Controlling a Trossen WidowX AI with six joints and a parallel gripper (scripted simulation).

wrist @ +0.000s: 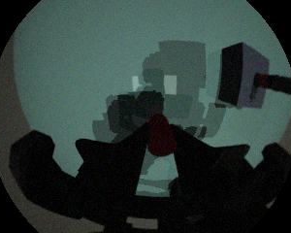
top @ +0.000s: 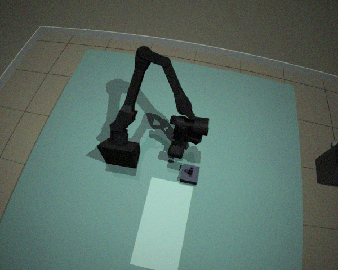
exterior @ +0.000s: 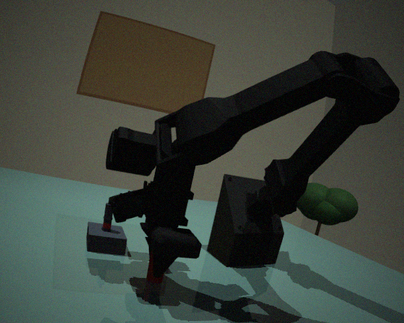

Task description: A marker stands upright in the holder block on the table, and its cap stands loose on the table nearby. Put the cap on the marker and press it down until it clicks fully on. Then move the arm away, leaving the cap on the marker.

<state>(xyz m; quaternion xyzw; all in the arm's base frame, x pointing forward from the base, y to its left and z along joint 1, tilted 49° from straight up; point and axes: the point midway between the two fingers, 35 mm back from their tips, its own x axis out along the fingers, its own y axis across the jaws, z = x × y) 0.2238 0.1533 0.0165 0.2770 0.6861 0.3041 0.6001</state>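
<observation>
Now: the dark holder block 12 cm to the right of my gripper tip and 8 cm ahead of it. The rest, counted from my gripper tip: red cap 1 cm above.
</observation>
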